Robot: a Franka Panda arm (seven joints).
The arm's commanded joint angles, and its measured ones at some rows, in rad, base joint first. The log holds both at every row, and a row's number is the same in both.
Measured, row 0: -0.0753, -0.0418, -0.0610, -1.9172, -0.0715, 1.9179, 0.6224
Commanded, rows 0 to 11: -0.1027, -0.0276, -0.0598, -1.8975, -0.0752, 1.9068, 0.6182; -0.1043, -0.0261, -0.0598, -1.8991, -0.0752, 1.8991, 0.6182; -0.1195, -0.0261, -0.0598, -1.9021, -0.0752, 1.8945, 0.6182; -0.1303, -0.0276, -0.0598, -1.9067, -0.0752, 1.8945, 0.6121; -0.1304, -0.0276, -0.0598, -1.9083, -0.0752, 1.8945, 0.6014; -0.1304, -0.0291, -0.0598, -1.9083, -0.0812, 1.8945, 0.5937; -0.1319, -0.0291, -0.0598, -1.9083, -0.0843, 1.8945, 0.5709; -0.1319, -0.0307, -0.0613, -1.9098, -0.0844, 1.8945, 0.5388; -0.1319, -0.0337, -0.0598, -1.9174, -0.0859, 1.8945, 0.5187; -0.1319, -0.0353, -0.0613, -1.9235, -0.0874, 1.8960, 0.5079; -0.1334, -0.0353, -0.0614, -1.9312, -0.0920, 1.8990, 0.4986; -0.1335, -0.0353, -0.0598, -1.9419, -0.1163, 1.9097, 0.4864
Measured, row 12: -0.1294, -0.0289, -0.0637, -1.9216, -0.0730, 1.9139, 0.5275
